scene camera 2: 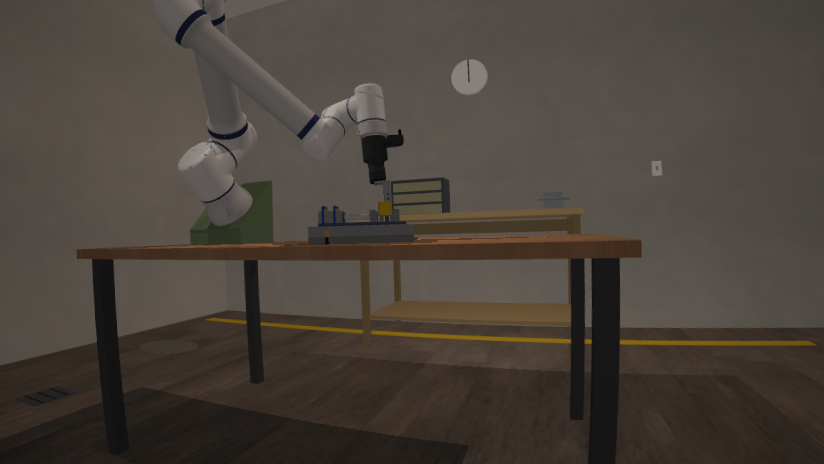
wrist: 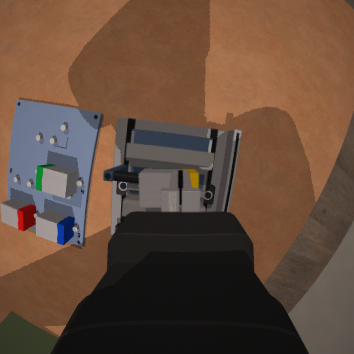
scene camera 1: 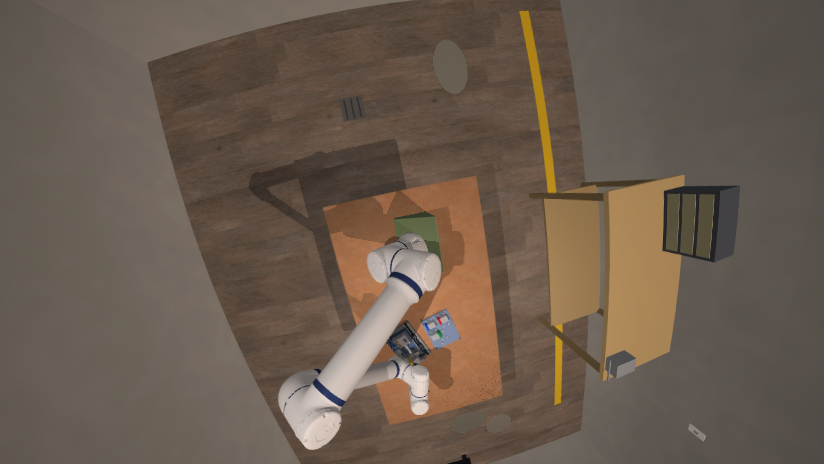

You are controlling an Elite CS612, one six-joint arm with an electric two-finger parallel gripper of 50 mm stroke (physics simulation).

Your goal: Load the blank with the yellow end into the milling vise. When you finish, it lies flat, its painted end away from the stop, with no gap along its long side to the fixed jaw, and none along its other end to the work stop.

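The blank with the yellow end lies lengthwise in the milling vise. Its yellow end points away from the work stop, whose black rod reaches the blank's grey end; contact there is unclear. A narrow dark strip shows between the blank's long side and the fixed jaw; I cannot tell whether it is a gap. In scene camera 2 the blank stands higher than the jaws. My gripper is shut and empty, its fingertips right over or against the blank near its yellow end.
A blue board beside the vise holds blanks with green, red and blue ends. A green sloped box stands farther along the table.
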